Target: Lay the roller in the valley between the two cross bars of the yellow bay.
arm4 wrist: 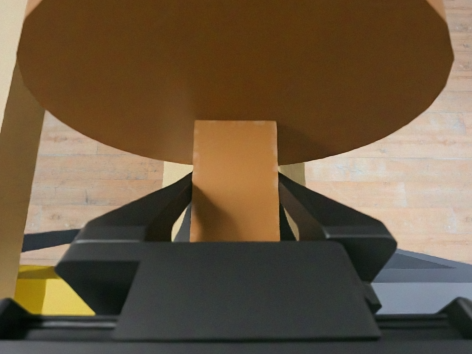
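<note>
The roller [235, 65] fills the top of the arm4 wrist view, its brown round end face towards the camera. A flat orange tab [235, 175] stands out from that face towards the camera. The arm4 gripper [235, 192] is shut on this tab, with one black finger against each side. The roller's far end and underside are hidden. The cross bars of the yellow bay cannot be made out. The grippers of arm1, arm2 and arm3 do not show.
A tan beam [19, 165] runs along the left edge. Another pale wooden piece [175, 171] lies beneath the tab. A yellow piece [57, 296] shows at the lower left and a grey surface [425, 296] at the lower right. Wood planks [370, 200] lie below.
</note>
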